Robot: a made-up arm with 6 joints. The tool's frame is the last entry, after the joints. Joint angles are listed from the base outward.
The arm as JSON. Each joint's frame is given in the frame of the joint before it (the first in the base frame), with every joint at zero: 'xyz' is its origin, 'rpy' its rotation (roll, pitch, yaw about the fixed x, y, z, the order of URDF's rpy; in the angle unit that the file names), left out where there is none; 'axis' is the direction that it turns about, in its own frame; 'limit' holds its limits. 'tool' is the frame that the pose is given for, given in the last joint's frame.
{
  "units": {
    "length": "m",
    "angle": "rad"
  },
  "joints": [
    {
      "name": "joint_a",
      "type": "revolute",
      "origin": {
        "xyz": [
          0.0,
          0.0,
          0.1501
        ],
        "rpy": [
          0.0,
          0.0,
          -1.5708
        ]
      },
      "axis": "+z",
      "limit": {
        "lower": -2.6,
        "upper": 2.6
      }
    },
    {
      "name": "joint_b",
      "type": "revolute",
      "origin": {
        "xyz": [
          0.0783,
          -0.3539,
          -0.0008
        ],
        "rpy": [
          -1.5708,
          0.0,
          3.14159
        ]
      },
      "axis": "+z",
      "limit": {
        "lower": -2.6,
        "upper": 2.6
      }
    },
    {
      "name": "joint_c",
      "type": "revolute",
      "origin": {
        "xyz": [
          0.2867,
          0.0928,
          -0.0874
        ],
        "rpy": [
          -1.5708,
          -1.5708,
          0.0
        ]
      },
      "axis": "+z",
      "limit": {
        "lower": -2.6,
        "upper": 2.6
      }
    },
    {
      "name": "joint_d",
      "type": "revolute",
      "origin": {
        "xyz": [
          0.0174,
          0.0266,
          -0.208
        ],
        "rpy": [
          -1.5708,
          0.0,
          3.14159
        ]
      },
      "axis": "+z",
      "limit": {
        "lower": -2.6,
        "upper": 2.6
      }
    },
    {
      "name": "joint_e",
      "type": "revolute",
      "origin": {
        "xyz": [
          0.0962,
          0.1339,
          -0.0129
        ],
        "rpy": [
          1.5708,
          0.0,
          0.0
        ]
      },
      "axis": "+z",
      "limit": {
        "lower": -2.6,
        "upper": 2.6
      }
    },
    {
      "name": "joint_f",
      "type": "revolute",
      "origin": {
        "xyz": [
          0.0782,
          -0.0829,
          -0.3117
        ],
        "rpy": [
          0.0,
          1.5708,
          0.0
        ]
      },
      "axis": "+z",
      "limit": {
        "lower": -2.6,
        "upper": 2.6
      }
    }
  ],
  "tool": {
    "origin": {
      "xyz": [
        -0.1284,
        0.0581,
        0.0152
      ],
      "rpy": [
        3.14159,
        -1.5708,
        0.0
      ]
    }
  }
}
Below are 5 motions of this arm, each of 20 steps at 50 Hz.
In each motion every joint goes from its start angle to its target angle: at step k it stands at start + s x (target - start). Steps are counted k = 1, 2, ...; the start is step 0. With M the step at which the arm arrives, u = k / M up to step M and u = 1 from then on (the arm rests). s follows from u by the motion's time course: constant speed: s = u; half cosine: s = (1 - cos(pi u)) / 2; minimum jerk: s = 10 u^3 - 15 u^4 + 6 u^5.
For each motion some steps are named. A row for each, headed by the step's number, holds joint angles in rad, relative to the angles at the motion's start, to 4 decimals.
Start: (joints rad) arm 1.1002 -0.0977 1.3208 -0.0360 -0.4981 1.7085
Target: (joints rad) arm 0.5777 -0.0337 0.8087 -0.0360 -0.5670 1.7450
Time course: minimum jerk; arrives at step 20
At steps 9, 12, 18, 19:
9: -0.2126 0.0260 -0.2084 0.0000 -0.0280 0.0149
12: -0.3566 0.0437 -0.3495 0.0000 -0.0470 0.0249
18: -0.5180 0.0635 -0.5077 0.0000 -0.0683 0.0362
19: -0.5219 0.0639 -0.5115 0.0000 -0.0688 0.0365

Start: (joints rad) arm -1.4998 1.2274 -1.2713 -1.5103 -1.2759 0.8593
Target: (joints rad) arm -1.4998 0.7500 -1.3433 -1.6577 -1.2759 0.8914
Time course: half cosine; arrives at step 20
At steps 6, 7, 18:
6: 0.0000 -0.0984 -0.0148 -0.0304 0.0000 0.0066
7: 0.0000 -0.1303 -0.0197 -0.0402 0.0000 0.0088
18: 0.0000 -0.4657 -0.0702 -0.1438 0.0000 0.0313

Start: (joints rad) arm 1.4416 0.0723 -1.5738 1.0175 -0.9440 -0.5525
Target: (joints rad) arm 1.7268 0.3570 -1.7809 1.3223 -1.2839 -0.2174
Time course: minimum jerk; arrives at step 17
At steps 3, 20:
3: 0.0118 0.0118 -0.0086 0.0126 -0.0141 0.0139
20: 0.2852 0.2847 -0.2071 0.3048 -0.3399 0.3351

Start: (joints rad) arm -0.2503 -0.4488 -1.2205 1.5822 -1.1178 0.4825
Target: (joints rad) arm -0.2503 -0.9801 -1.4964 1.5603 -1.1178 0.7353
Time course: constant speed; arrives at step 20
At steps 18, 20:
18: 0.0000 -0.4782 -0.2483 -0.0197 0.0000 0.2275
20: 0.0000 -0.5313 -0.2759 -0.0219 0.0000 0.2528

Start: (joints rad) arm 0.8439 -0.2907 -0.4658 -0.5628 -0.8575 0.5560
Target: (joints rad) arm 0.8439 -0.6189 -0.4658 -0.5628 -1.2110 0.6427
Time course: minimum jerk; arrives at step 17
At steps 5, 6, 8, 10, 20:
5: 0.0000 -0.0510 0.0000 0.0000 -0.0549 0.0135
6: 0.0000 -0.0787 0.0000 0.0000 -0.0848 0.0208
8: 0.0000 -0.1460 0.0000 0.0000 -0.1573 0.0386
10: 0.0000 -0.2173 0.0000 0.0000 -0.2340 0.0574
20: 0.0000 -0.3282 0.0000 0.0000 -0.3535 0.0867

